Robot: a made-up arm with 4 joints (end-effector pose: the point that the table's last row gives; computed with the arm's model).
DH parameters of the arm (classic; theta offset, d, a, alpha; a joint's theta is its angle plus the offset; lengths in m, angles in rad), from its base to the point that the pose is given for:
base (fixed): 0 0.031 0 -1.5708
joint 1: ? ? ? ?
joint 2: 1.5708 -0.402 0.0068 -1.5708
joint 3: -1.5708 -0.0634 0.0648 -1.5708
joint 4: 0 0.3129 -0.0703 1.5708
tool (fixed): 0 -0.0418 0 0
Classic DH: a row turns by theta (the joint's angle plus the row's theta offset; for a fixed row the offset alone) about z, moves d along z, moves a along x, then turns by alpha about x.
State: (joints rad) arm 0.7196 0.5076 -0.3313 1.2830
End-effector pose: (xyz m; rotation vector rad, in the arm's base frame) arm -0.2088 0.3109 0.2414 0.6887 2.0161 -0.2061
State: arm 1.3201 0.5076 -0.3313 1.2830
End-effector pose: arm -0.0534 0.3109 0.3226 0.6788 2.5839 -0.4555
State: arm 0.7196 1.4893 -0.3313 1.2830
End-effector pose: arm -0.1034 0.0762 0.3617 1.7966 1.7840 0.1843
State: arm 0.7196 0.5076 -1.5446 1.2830
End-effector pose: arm -0.1466 0.0567 -0.0011 0.9938 1.8700 -1.6507
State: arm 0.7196 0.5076 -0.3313 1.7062
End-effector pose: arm -0.1804 0.2933 0.2335 0.7813 2.4174 -0.0620
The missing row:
joint 1: 1.5708 0.0439 0.1189 1.5708
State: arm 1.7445 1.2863 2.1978 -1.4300
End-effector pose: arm -0.1258 0.1495 0.7759 1.7566 -1.1674 -0.7052
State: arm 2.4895 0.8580 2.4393 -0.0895
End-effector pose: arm 0.2560 -0.0243 0.6894 2.1007 0.3664 0.2432
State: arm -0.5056 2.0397 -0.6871 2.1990
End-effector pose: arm -0.1553 -0.0639 0.0066 1.0161 1.6425 2.1874
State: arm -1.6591 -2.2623 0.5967 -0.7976
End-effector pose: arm 0.2988 -0.2519 -0.4848 -2.1331 -0.7479 -0.6298
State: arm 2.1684 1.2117 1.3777 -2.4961
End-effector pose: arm 0.4266 0.1855 0.5645 0.1760 -1.0826 -1.5951
